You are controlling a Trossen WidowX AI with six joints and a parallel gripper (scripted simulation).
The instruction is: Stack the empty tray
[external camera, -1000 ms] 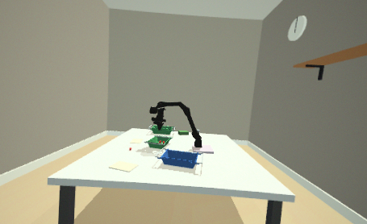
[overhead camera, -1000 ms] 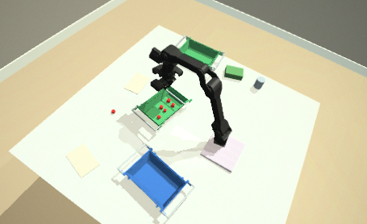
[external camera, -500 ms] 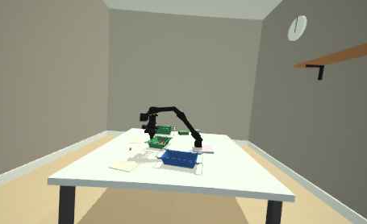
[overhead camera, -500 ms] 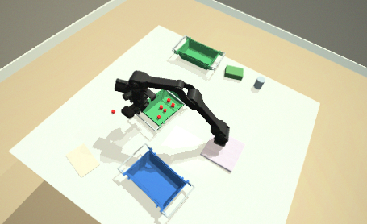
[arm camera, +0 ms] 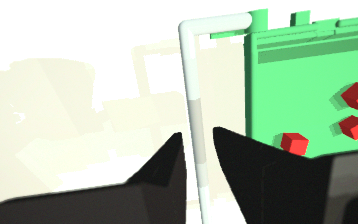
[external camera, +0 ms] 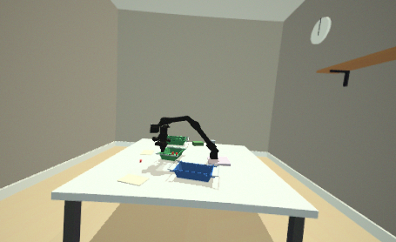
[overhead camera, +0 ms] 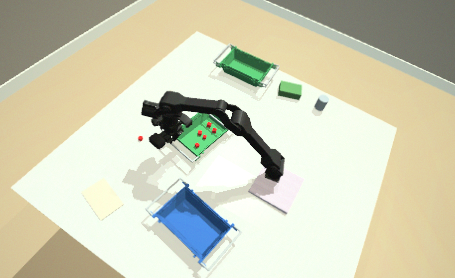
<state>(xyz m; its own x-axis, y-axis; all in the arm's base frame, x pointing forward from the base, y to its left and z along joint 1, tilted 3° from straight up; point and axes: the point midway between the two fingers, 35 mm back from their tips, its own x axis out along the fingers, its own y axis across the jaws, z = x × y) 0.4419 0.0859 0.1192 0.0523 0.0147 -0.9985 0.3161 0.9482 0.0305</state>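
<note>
My gripper tip is 260 mm to the right of the blue tray, 230 mm past it and 30 mm above it. From my gripper tip the other things lie so: green block 620 mm to the right, 380 mm behind, 60 mm below; then grey cylinder 600 mm to the right, 560 mm behind, 40 mm below.
</note>
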